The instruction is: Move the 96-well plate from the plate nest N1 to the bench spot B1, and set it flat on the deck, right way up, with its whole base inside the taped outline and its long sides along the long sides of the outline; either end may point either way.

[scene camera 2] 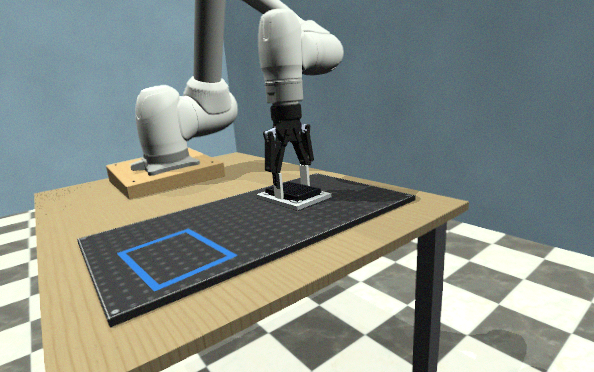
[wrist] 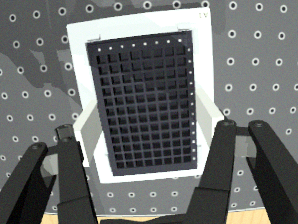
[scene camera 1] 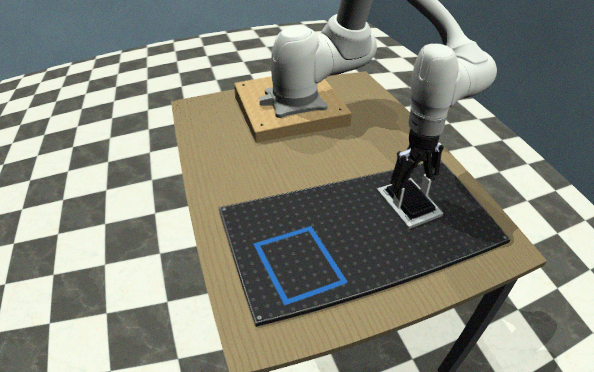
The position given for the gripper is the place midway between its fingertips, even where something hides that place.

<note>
In view: the gripper [scene camera 2: 292,193], a black 96-well plate [scene camera 1: 409,206] and a plate nest N1 [wrist: 130,25].
The black 96-well plate shows as well in the wrist view [wrist: 170,141]. The gripper shows as well in the wrist view [wrist: 147,108] and in scene camera 1 [scene camera 1: 410,200].
</note>
